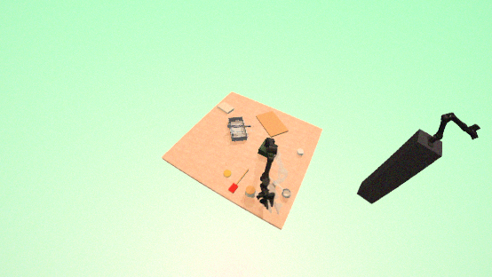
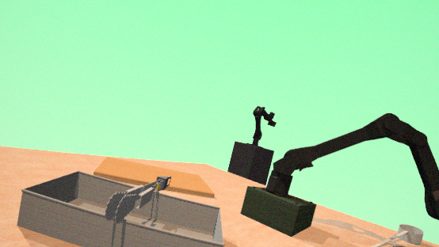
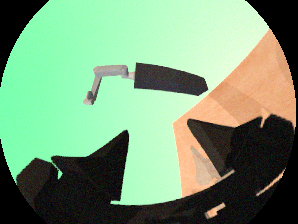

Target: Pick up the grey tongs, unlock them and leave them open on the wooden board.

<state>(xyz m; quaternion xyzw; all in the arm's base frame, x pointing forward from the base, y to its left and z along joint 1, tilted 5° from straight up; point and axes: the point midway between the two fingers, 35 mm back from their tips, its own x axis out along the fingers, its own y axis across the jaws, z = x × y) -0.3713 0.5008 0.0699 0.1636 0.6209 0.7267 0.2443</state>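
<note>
My gripper tip is 810 mm short of the grey roasting tin, 510 mm to the left of it and 90 mm above it. From my gripper tip the other things lie so: wooden board: 600 mm ahead, 870 mm to the right, 110 mm below.
</note>
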